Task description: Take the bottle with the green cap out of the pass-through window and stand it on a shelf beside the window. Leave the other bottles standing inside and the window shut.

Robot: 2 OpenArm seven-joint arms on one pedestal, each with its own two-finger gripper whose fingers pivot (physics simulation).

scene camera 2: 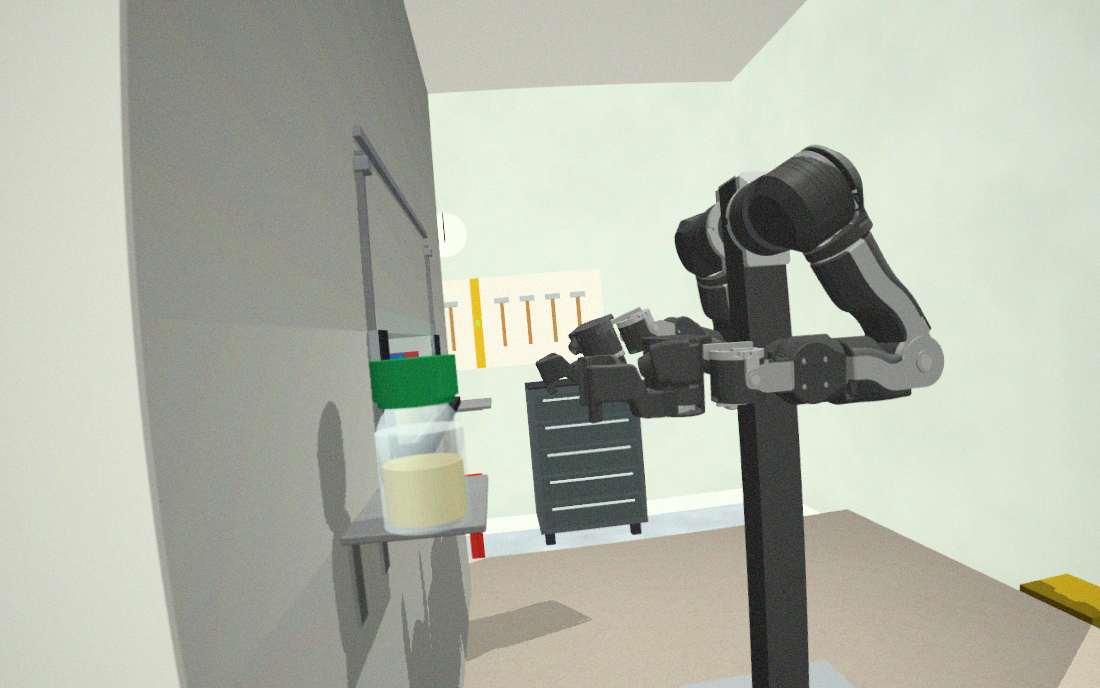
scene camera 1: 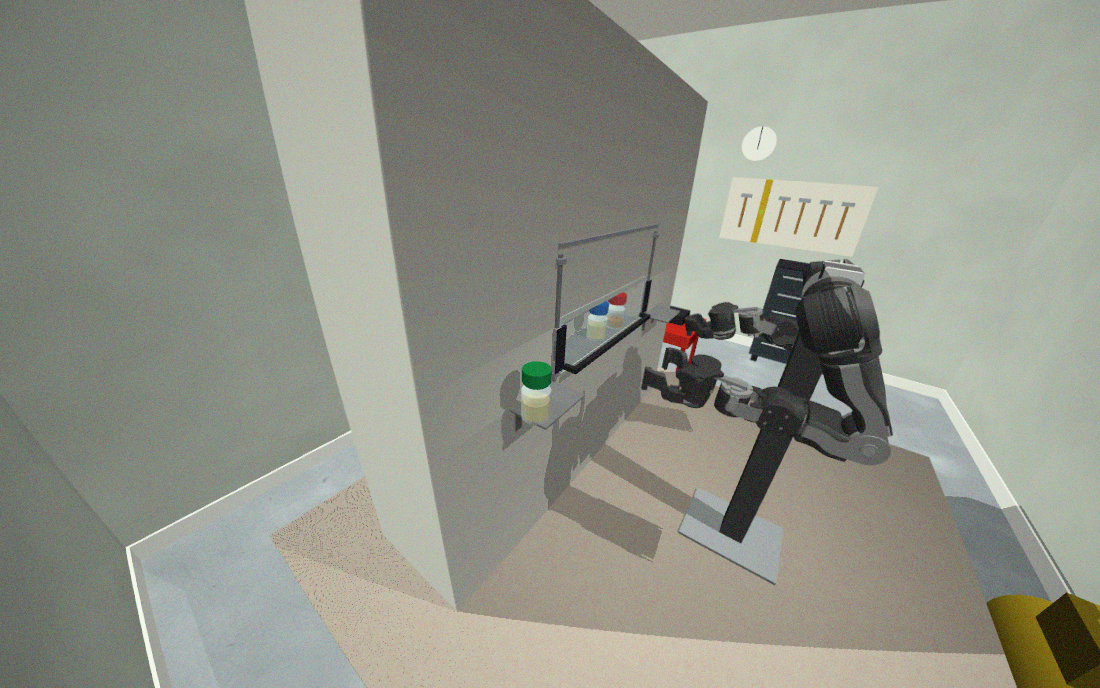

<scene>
my left gripper: scene camera 2; scene camera 1
my right gripper: scene camera 2; scene camera 1
same spot on my left gripper: [scene camera 1: 652, 378] = [scene camera 2: 613, 379]
same spot on my right gripper: [scene camera 2: 552, 367] = [scene camera 1: 689, 324]
</scene>
